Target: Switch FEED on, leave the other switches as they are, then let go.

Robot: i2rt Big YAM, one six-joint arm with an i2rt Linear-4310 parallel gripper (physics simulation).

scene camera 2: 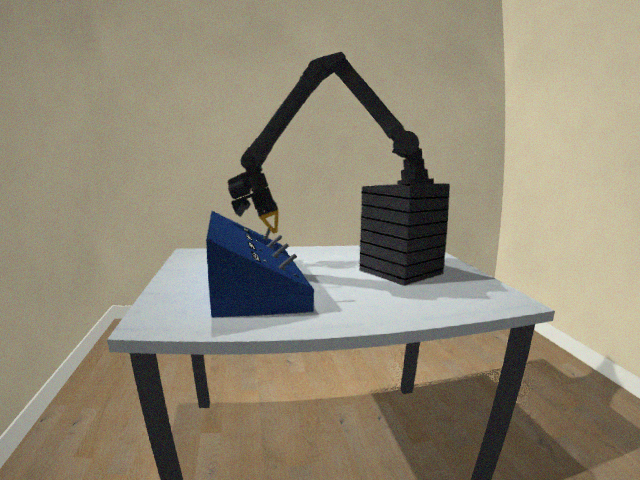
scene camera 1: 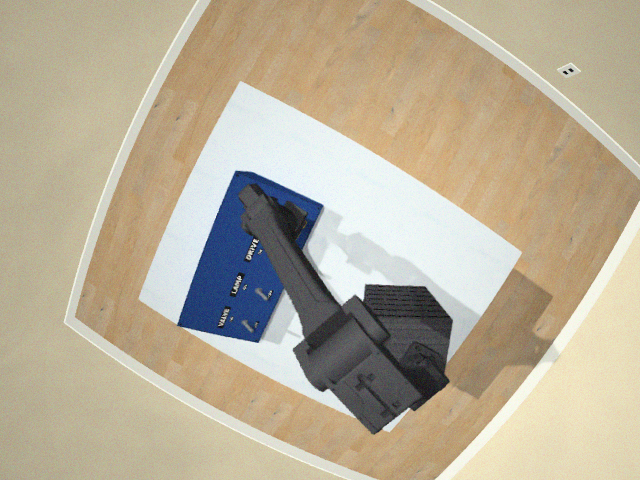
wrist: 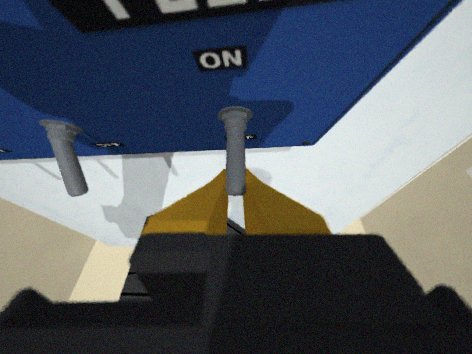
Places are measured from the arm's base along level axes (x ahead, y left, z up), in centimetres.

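Pixels of known places: gripper, fingertip midpoint: (scene camera 2: 275, 232) (scene camera 1: 300, 226) (wrist: 235, 176); arm's base, origin of the base link: (scene camera 2: 415, 184) (scene camera 1: 414, 365).
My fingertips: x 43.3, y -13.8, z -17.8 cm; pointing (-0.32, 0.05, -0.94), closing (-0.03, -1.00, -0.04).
For each thing: its middle in the pictures, then the offset to it from my fingertips. "*": a spot on its surface instead. Level surfaces: height alone.
- blue sloped switch panel, body centre: (scene camera 2: 247, 262) (scene camera 1: 247, 261) dy +18.5, dx +9.2, dz -5.0 cm
- FEED switch lever, body centre: (wrist: 235, 157) (scene camera 2: 268, 232) dy -0.1, dx +2.4, dz +0.3 cm
- mark, surface spot: (wrist: 220, 58) * dy +0.4, dx +7.6, dz +0.0 cm
- DRIVE lever, body centre: (wrist: 69, 164) (scene camera 2: 275, 240) dy +11.8, dx +0.7, dz -0.3 cm
- LAMP lever, body centre: (scene camera 2: 281, 249) (scene camera 1: 262, 295) dy +23.8, dx -0.3, dz -0.3 cm
- VALVE lever, body centre: (scene camera 2: 288, 260) (scene camera 1: 248, 327) dy +35.7, dx -1.2, dz -0.3 cm
- white table, its level: dz -11.7 cm
The blue sloped switch panel (scene camera 1: 206, 289) (scene camera 2: 258, 289) (wrist: 150, 90) stands on the table. My gripper (scene camera 2: 273, 229) (wrist: 235, 176) is shut on the end of the FEED switch lever (scene camera 2: 267, 234) (wrist: 235, 155). That lever stands more upright than the others in scene camera 2, with the ON mark (wrist: 220, 58) above its base in the wrist view. The DRIVE lever (scene camera 2: 273, 241) (wrist: 69, 162), LAMP lever (scene camera 1: 262, 293) (scene camera 2: 280, 251) and VALVE lever (scene camera 1: 248, 326) (scene camera 2: 287, 261) lean toward the panel's low edge, their OFF side. The arm hides the FEED switch in scene camera 1.
The arm's dark block-shaped base (scene camera 1: 418, 315) (scene camera 2: 403, 232) stands on the white table (scene camera 1: 361, 170) (scene camera 2: 413, 310), facing the panel's low edge. The DRIVE lever stands beside the held lever, to its left in the wrist view.
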